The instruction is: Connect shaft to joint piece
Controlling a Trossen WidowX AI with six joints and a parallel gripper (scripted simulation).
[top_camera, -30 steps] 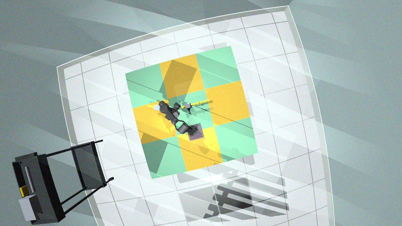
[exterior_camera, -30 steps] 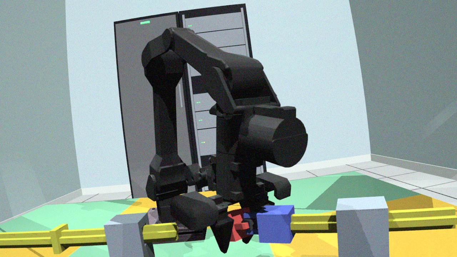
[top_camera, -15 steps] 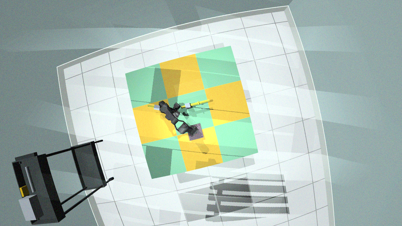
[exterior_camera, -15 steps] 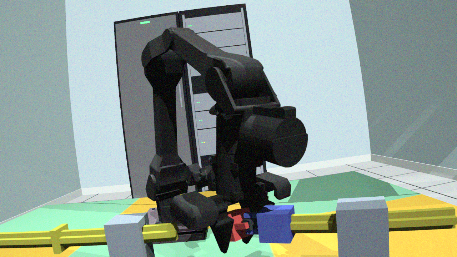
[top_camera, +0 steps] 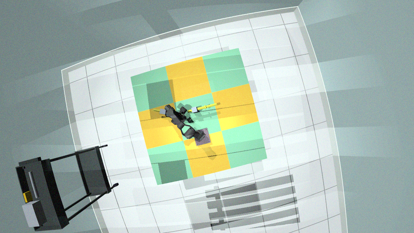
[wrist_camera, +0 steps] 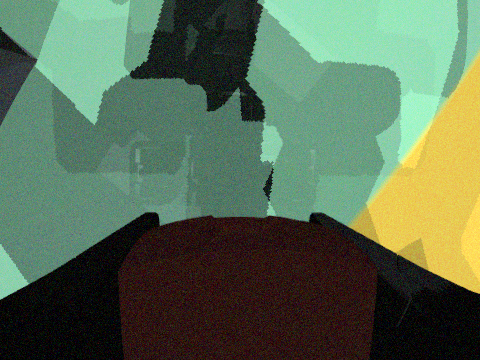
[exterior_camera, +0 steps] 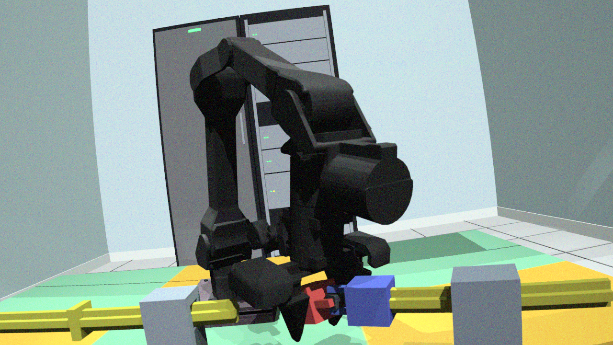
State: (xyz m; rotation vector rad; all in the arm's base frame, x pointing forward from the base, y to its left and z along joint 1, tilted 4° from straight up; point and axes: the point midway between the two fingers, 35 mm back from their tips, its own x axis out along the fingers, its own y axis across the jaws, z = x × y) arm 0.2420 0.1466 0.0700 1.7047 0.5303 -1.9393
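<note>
The red square joint piece is 40 mm above my gripper tip, 10 mm to the left of it and 10 mm ahead of it.
</note>
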